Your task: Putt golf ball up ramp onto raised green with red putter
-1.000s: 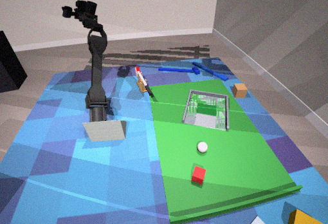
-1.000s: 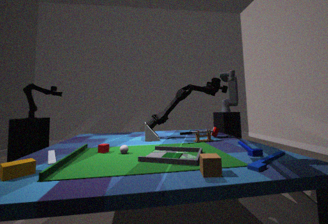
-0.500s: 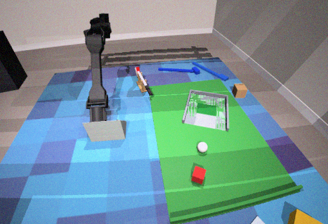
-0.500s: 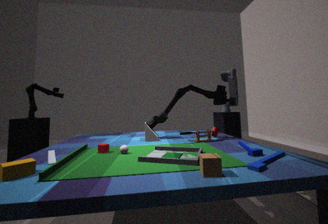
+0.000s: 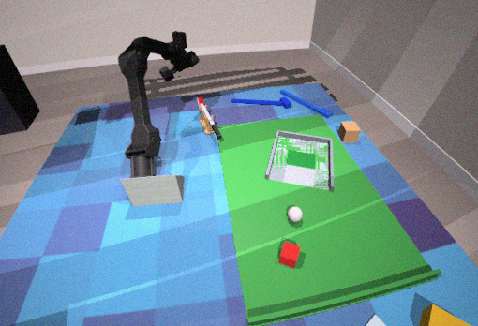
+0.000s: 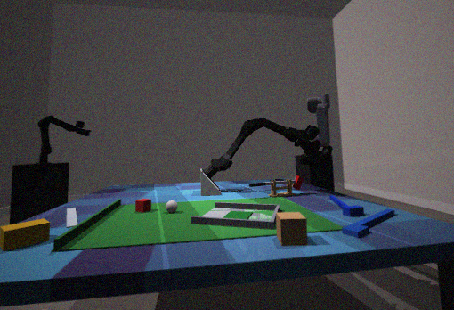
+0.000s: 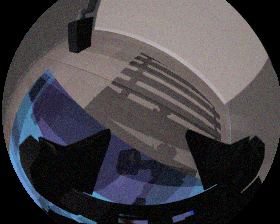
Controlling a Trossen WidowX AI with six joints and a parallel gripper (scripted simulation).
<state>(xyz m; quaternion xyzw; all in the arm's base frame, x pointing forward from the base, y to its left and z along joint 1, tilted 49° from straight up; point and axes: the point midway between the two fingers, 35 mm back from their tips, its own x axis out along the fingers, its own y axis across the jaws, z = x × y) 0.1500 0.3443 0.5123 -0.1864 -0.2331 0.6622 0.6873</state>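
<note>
My gripper tip is 8 cm short of the red putter, 33 cm to the left of it and 7 cm above it. Round my gripper tip: wooden stand 8 cm ahead, 31 cm to the right, 10 cm below; then tan cube 62 cm ahead, 55 cm to the right, 10 cm below; then green mat 31 cm ahead, 71 cm to the right, 13 cm below.
</note>
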